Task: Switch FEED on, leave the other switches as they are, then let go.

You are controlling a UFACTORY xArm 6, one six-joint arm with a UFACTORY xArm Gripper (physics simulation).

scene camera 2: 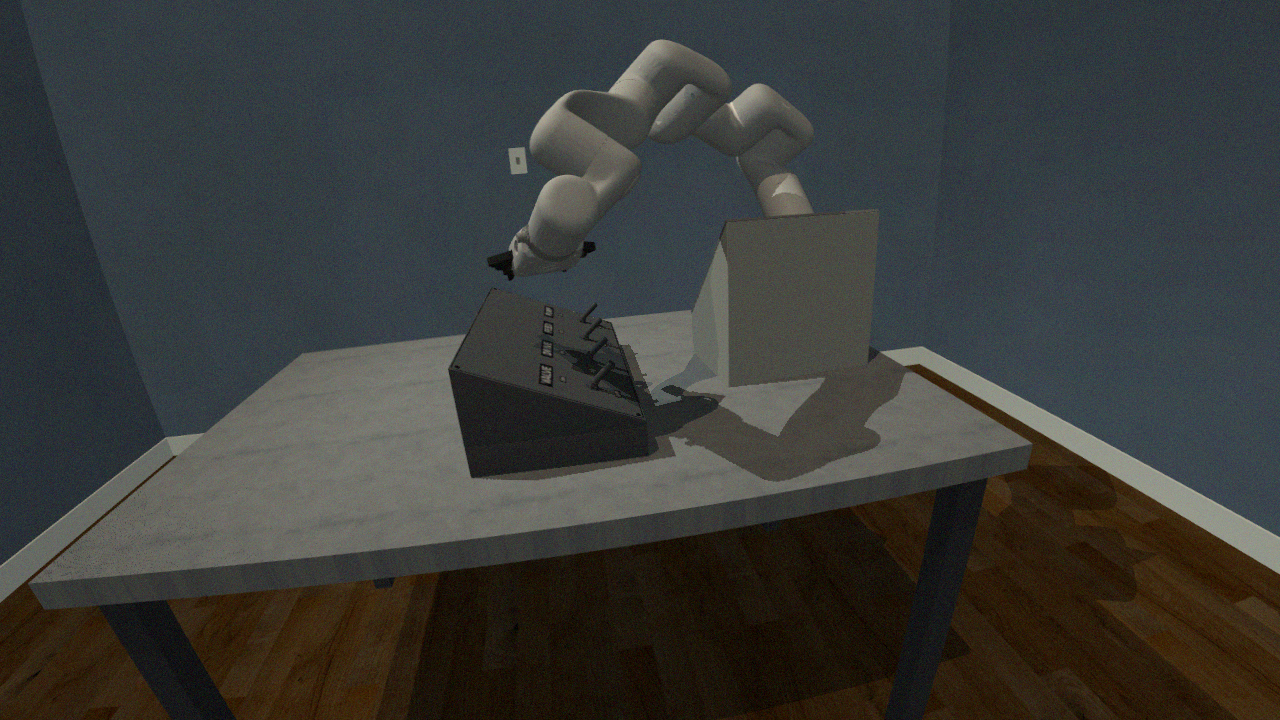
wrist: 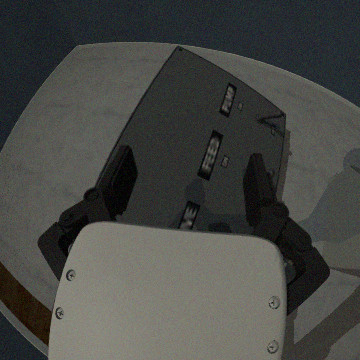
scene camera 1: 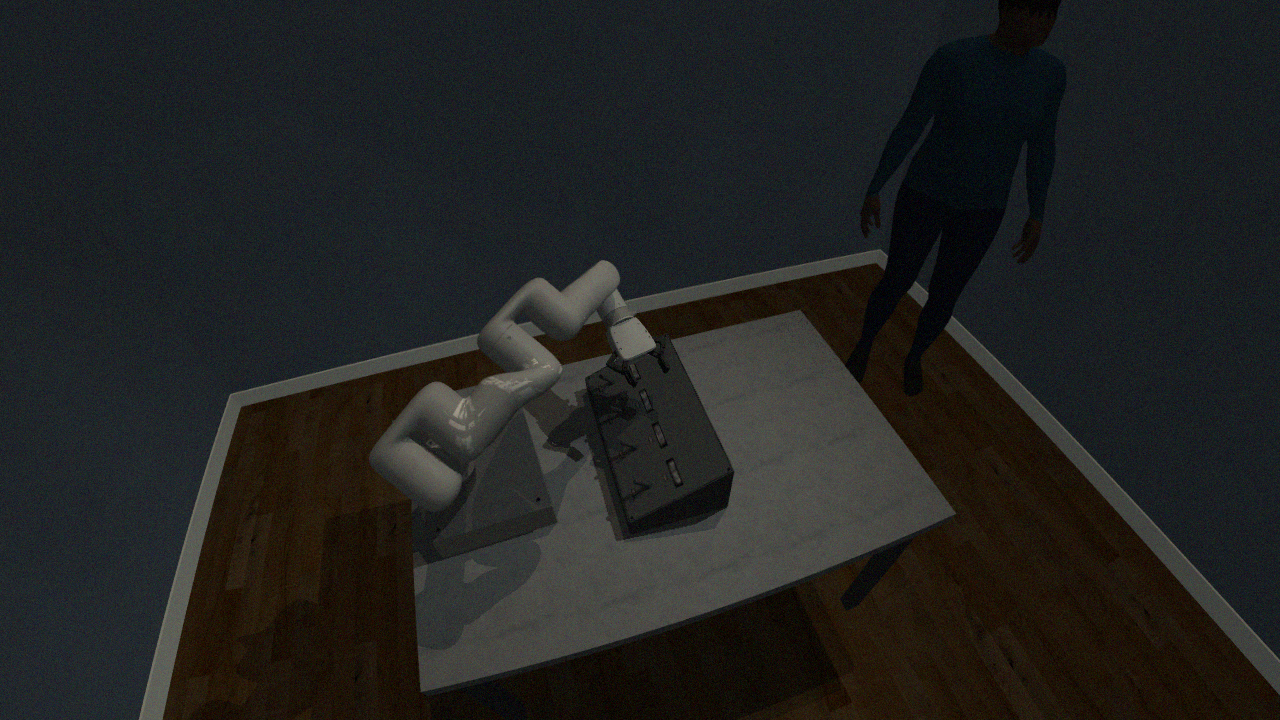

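Where they show: gripper, fingertip midpoint: (scene camera 2: 535,267) (wrist: 189,162) (scene camera 1: 651,378); arm's base, link origin: (scene camera 2: 804,252).
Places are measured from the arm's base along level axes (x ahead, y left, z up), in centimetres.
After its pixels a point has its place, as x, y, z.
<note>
The dark sloped switch console (scene camera 1: 698,447) {56.9, -14.9, -7.2} (scene camera 2: 505,335) {58.5, 5.1, -7.4} (wrist: 160,125) {58.5, -6.6, -6.8} stands on the table with a row of levers along its lower side. The FEED label (wrist: 210,155) {50.6, -5.1, -10.2} is readable in the wrist view, second from the top after the PUMP label (wrist: 228,100) {49.3, -16.9, -10.2}. The FEED lever (scene camera 1: 626,449) {42.1, -3.8, -14.0} (scene camera 2: 594,328) {42.1, -4.0, -11.1} is largely hidden behind the right finger in the wrist view, and I cannot tell its setting. My gripper (scene camera 1: 648,366) {52.0, 2.1, 2.9} (scene camera 2: 544,257) {52.0, 2.1, 2.9} (wrist: 189,162) {52.0, 2.1, 2.9} is open and empty. It hangs above the console, toward the far end in scene camera 1, apart from the levers.
The light wedge-shaped block (scene camera 1: 510,501) {10.4, -10.1, -10.0} (scene camera 2: 796,295) {6.7, 8.7, -6.0} stands at the robot's base side of the console. The table (scene camera 1: 832,429) {100.6, -16.3, -22.0} (scene camera 2: 340,501) {84.4, 24.6, -22.0} carries both. A person (scene camera 1: 975,134) stands beyond the table's far right corner in scene camera 1.
</note>
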